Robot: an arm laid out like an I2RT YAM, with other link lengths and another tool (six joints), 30 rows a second.
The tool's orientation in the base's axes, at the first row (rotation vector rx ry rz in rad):
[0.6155 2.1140 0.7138]
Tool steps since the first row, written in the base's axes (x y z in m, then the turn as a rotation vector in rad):
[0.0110 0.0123 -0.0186 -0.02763 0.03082 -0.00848]
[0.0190 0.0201 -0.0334 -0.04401 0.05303 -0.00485]
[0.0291 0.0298 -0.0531 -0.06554 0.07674 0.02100]
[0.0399 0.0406 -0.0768 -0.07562 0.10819 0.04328]
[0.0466 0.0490 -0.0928 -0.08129 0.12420 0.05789]
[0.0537 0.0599 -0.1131 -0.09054 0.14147 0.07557]
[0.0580 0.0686 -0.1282 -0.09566 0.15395 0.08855]
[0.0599 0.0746 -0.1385 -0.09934 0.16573 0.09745]
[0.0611 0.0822 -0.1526 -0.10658 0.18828 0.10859]
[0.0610 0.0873 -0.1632 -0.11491 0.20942 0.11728]
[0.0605 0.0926 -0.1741 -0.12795 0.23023 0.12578]
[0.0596 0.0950 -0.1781 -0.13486 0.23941 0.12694]
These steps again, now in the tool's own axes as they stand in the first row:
[0.0116 -0.0016 0.0219 0.03951 0.01160 -0.00945]
[0.0200 -0.0044 0.0382 0.06081 0.02710 -0.01845]
[0.0310 -0.0087 0.0593 0.07405 0.05761 -0.04270]
[0.0445 -0.0148 0.0833 0.08772 0.09338 -0.05369]
[0.0547 -0.0182 0.0993 0.09323 0.11367 -0.06142]
[0.0685 -0.0226 0.1186 0.09990 0.13628 -0.07328]
[0.0797 -0.0257 0.1323 0.10373 0.15304 -0.08069]
[0.0879 -0.0279 0.1408 0.10850 0.16683 -0.08502]
[0.0996 -0.0316 0.1512 0.12089 0.18924 -0.09040]
[0.1085 -0.0350 0.1580 0.13431 0.20881 -0.09580]
[0.1180 -0.0385 0.1647 0.15025 0.22715 -0.10500]
[0.1222 -0.0397 0.1667 0.15931 0.23331 -0.10865]

